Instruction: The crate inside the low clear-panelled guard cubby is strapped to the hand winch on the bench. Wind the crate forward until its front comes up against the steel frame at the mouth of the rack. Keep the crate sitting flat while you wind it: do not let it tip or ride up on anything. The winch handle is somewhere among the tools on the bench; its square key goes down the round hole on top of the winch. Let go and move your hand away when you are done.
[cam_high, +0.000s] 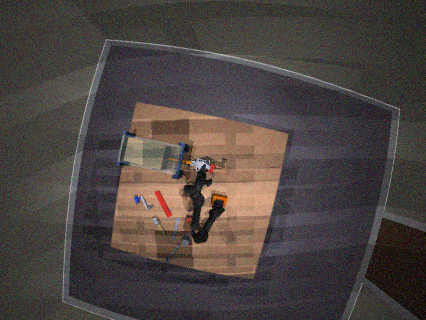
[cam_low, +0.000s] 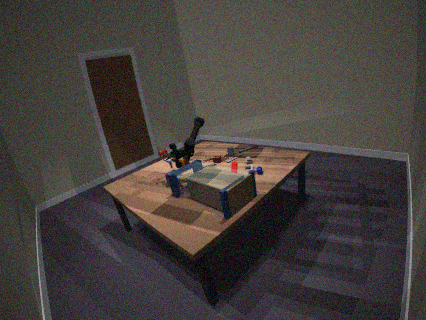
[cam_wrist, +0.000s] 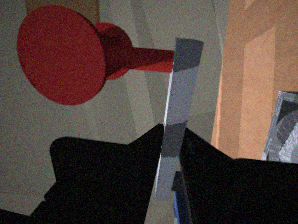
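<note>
My gripper tip is now 5 cm past the red knob, 4 cm below it and 2 cm to the right of it. Round my gripper tip: blue frame: 18 cm ahead, 8 cm below, 2 cm to the left; grey hand winch: 16 cm below, 1 cm to the left; red-knobbed winch handle: 1 cm to the left, 1 cm behind, 1 cm above.
</note>
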